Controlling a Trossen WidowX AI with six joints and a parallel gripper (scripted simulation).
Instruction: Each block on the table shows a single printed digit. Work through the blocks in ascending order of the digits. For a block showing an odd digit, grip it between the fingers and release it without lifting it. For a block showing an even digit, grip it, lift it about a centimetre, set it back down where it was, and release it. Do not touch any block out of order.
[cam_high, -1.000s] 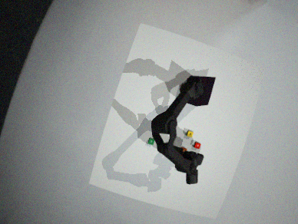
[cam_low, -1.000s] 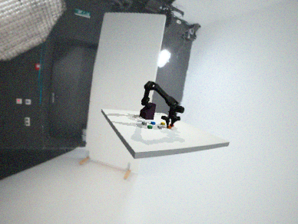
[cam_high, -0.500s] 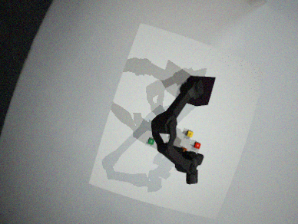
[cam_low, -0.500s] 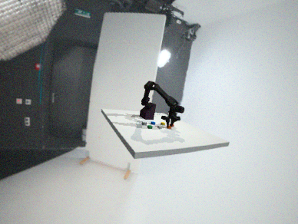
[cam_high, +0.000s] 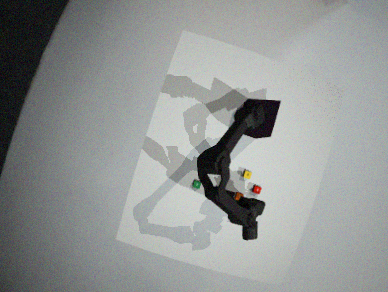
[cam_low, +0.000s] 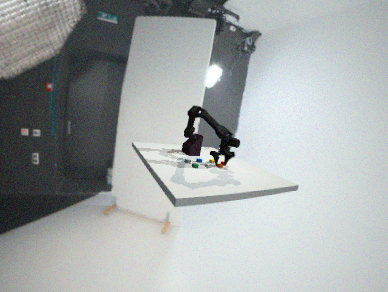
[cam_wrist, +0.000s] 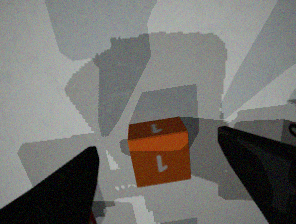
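Right now the orange block is 10 mm behind my gripper tip. The rest, counted from my gripper tip: red block (70 mm to the left, 70 mm behind); yellow block (120 mm behind); white block (100 mm to the right).
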